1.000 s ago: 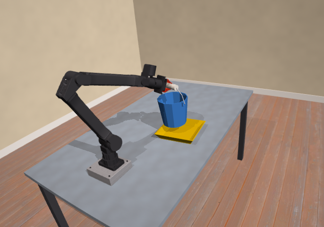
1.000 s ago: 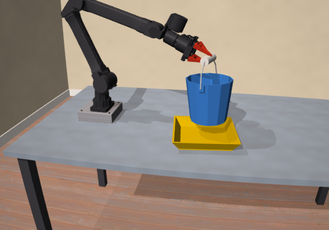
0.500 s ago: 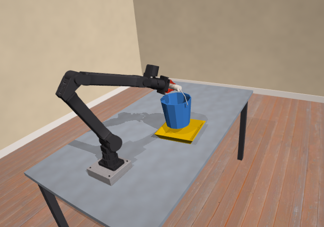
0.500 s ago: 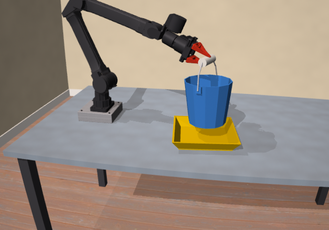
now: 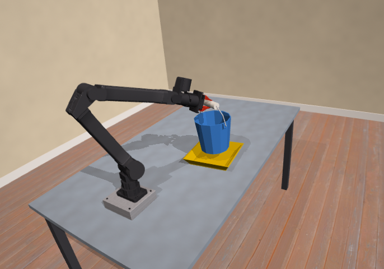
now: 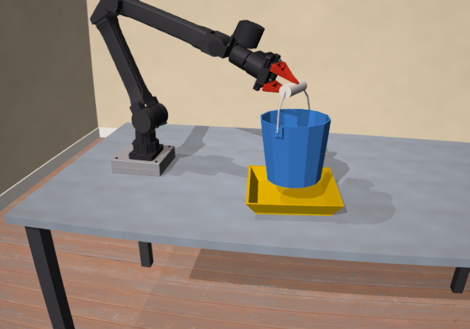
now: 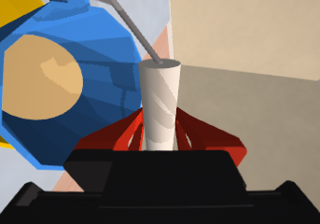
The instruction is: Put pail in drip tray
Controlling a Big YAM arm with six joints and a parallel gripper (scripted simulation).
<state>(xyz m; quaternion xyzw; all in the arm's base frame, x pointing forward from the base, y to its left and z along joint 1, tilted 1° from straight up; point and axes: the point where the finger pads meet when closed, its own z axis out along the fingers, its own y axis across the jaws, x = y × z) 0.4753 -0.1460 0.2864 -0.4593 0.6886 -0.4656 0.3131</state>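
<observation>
Now: the blue pail 1 cm ahead of my hand and 10 cm below it. Also, from my hand: pail handle: 1 cm ahead, 3 cm below; then yellow drip tray: 1 cm ahead, 31 cm below.
</observation>
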